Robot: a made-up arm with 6 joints. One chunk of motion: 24 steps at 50 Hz.
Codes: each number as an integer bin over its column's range. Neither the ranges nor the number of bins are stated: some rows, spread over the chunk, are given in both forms.
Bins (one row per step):
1: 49 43 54 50 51 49
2: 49 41 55 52 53 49
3: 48 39 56 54 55 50
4: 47 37 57 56 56 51
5: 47 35 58 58 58 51
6: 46 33 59 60 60 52
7: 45 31 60 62 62 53
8: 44 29 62 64 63 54
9: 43 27 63 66 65 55
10: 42 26 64 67 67 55
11: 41 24 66 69 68 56
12: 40 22 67 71 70 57
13: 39 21 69 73 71 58
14: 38 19 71 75 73 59
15: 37 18 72 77 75 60
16: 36 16 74 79 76 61
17: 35 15 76 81 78 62
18: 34 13 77 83 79 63
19: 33 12 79 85 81 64
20: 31 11 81 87 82 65
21: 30 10 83 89 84 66
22: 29 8 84 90 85 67
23: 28 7 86 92 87 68
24: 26 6 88 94 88 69
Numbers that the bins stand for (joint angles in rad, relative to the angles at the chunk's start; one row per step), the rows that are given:
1: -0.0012 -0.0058 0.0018 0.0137 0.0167 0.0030
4: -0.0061 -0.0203 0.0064 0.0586 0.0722 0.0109
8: -0.0133 -0.0397 0.0139 0.1184 0.1500 0.0227
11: -0.0206 -0.0518 0.0200 0.1558 0.2056 0.0306
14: -0.0279 -0.0639 0.0276 0.2006 0.2611 0.0424
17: -0.0352 -0.0736 0.0352 0.2455 0.3167 0.0542
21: -0.0473 -0.0858 0.0458 0.3053 0.3833 0.0700
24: -0.0570 -0.0955 0.0533 0.3426 0.4278 0.0818
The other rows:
2: -0.0012 -0.0106 0.0033 0.0287 0.0389 0.0030
3: -0.0036 -0.0155 0.0048 0.0436 0.0611 0.0070
5: -0.0061 -0.0252 0.0079 0.0735 0.0944 0.0109
6: -0.0085 -0.0300 0.0094 0.0885 0.1167 0.0148
7: -0.0109 -0.0348 0.0109 0.1034 0.1389 0.0188
9: -0.0158 -0.0445 0.0155 0.1333 0.1722 0.0267
10: -0.0182 -0.0470 0.0170 0.1408 0.1944 0.0267
12: -0.0230 -0.0567 0.0215 0.1707 0.2278 0.0345
13: -0.0255 -0.0591 0.0245 0.1857 0.2389 0.0385
15: -0.0303 -0.0664 0.0291 0.2156 0.2833 0.0464
16: -0.0327 -0.0712 0.0321 0.2305 0.2944 0.0503
18: -0.0376 -0.0785 0.0367 0.2604 0.3278 0.0582
19: -0.0400 -0.0809 0.0397 0.2754 0.3500 0.0621
20: -0.0448 -0.0833 0.0427 0.2903 0.3611 0.0661
22: -0.0497 -0.0906 0.0473 0.3127 0.3944 0.0739
23: -0.0521 -0.0930 0.0503 0.3277 0.4167 0.0779

